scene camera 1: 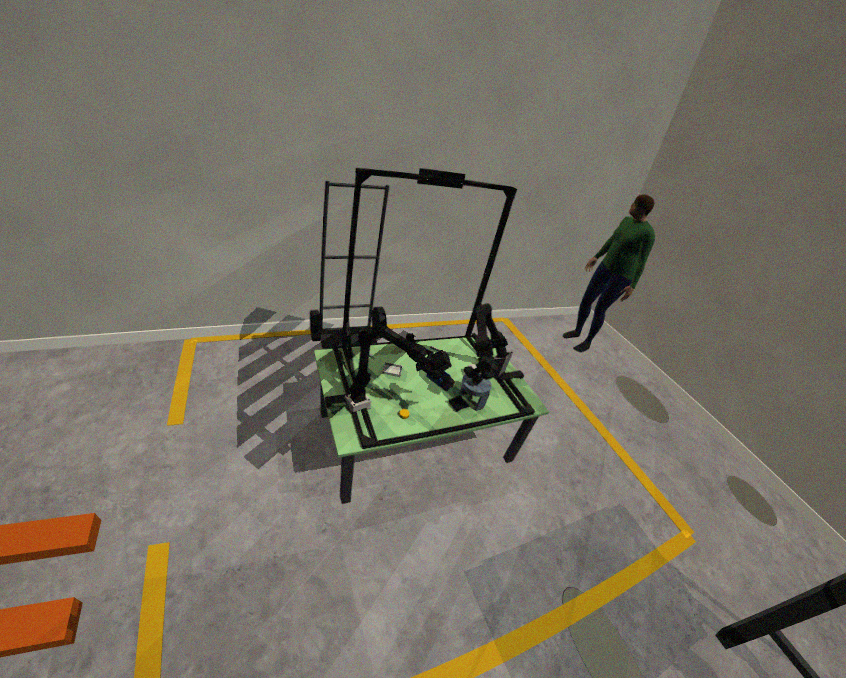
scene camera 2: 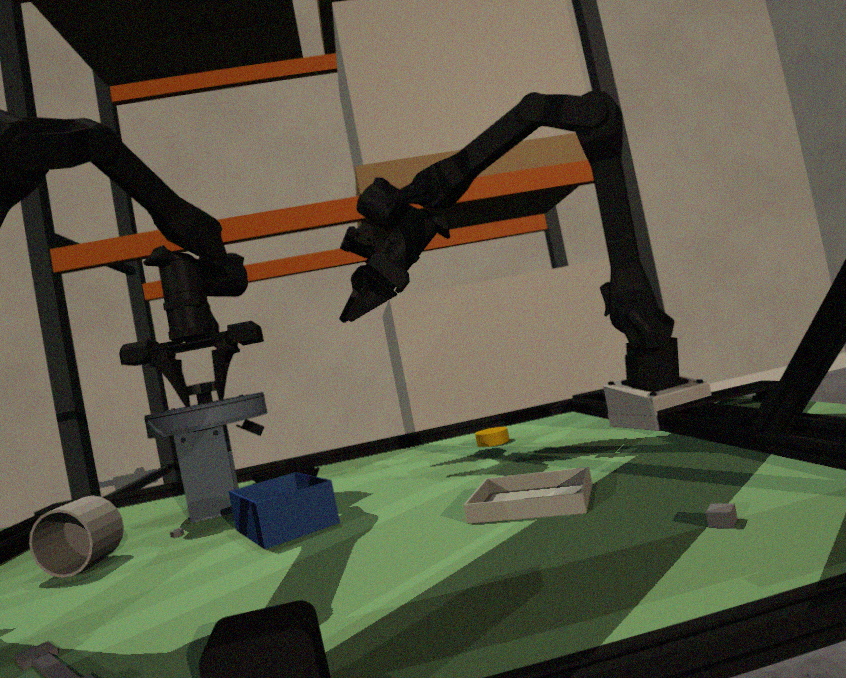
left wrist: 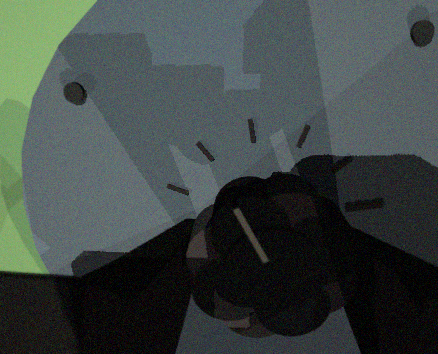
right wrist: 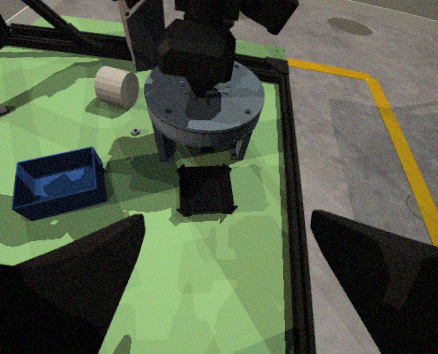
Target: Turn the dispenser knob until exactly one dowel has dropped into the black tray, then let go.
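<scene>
The dispenser, a round grey disc on legs, carries tick marks and a dark lobed knob with a pale pointer line. The pointer slants to the upper left in the left wrist view. My left gripper points down from above and is shut on the knob, with a finger on either side. The black tray lies on the table in front of the dispenser; its inside is very dark, and I make out no dowel there. My right gripper is open and empty, raised above the table.
A blue box, a beige cylinder and a small nut lie near the dispenser. A beige tray, a yellow disc and a grey cube lie farther right in scene camera 2.
</scene>
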